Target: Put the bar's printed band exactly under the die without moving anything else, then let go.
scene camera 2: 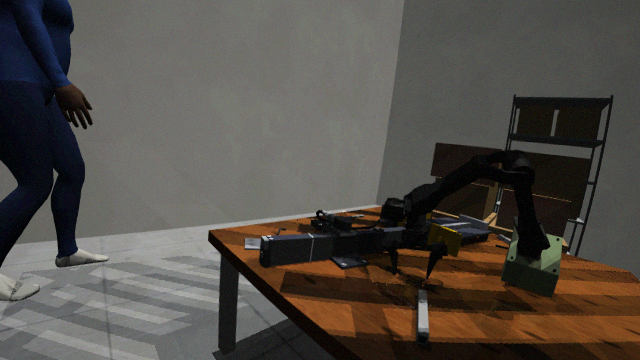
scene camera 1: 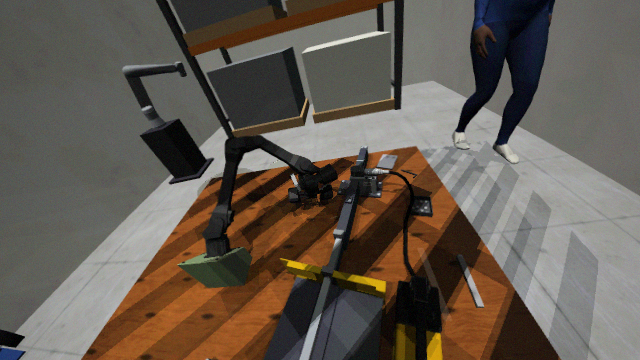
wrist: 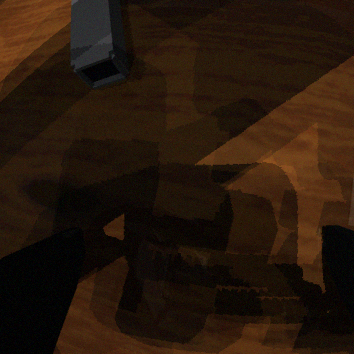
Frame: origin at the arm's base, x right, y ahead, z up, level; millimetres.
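Seen in the pictures: gripper, fingertip midpoint: [scene camera 2: 410, 276] [scene camera 1: 310, 200] [wrist: 209, 241]; arm's base at its link origin: [scene camera 2: 529, 248] [scene camera 1: 218, 254].
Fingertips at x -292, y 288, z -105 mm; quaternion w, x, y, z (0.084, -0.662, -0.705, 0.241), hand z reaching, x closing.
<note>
Pixels of each thing's top centre, then the offset from my fingertips to it. "*": a spot on its surface instead.
- fixture block at a spot on its surface: [scene camera 1: 369, 185] * dy +272, dx +20, dz +41 mm
- black cable at a spot on its surface: [scene camera 1: 406, 225] * dy +355, dx +222, dz +1 mm
- yellow unit at a spot on its surface: [scene camera 1: 419, 305] * dy +267, dx +508, dz +124 mm
- dark pad at a spot on its surface: [scene camera 1: 423, 206] * dy +453, dx +142, dz -9 mm
- thin grey strip at its top centre: [scene camera 1: 469, 278] dy +454, dx +425, dz -1 mm
A short, grey, hollow square bar [scene camera 1: 294, 181] [scene camera 2: 422, 317] [wrist: 97, 37] lies on the table, with an open end facing the gripper in the wrist view. I cannot make out its printed band. My gripper [scene camera 1: 310, 199] [scene camera 2: 412, 273] [wrist: 209, 241] is open and empty, low over the table beside the bar's open end; the bar is outside the fingers. In scene camera 1 the gripper partly hides the bar. A fixture block [scene camera 1: 369, 185] stands at the long grey rail [scene camera 1: 346, 217] [scene camera 2: 295, 250], to the gripper's right in scene camera 1. I cannot clearly tell the die.
A yellow plate [scene camera 1: 357, 281] [scene camera 2: 446, 240] crosses the rail. A black cable [scene camera 1: 406, 225] runs from the fixture to a black and yellow unit [scene camera 1: 419, 305]. A dark pad [scene camera 1: 423, 206] and a thin grey strip [scene camera 1: 470, 281] lie right of the rail. The arm's green base [scene camera 1: 220, 270] [scene camera 2: 532, 275] stands on the table.
</note>
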